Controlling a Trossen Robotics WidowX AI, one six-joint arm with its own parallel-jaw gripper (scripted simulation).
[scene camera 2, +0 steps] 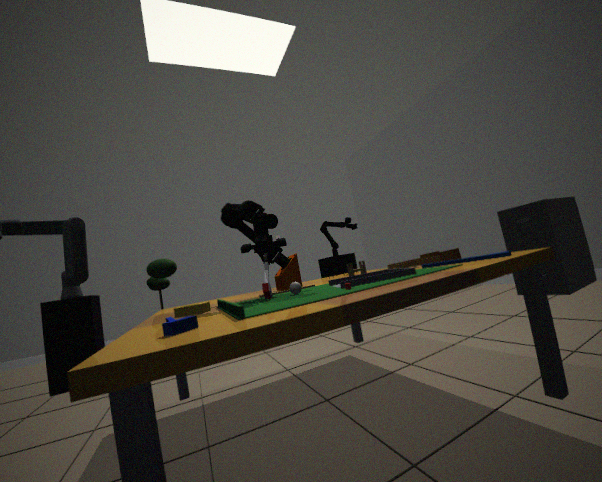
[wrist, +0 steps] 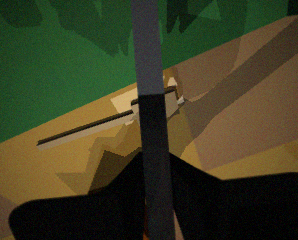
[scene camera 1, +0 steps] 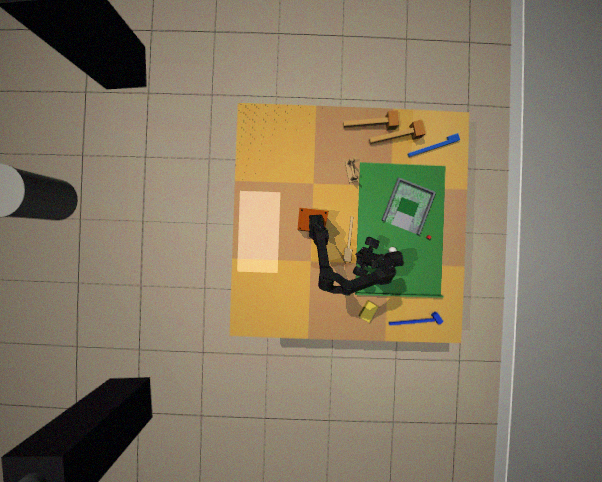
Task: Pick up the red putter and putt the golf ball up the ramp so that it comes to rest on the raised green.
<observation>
The same spot on a green mat: (scene camera 1: 421, 273) is (scene camera 2: 281, 303).
</observation>
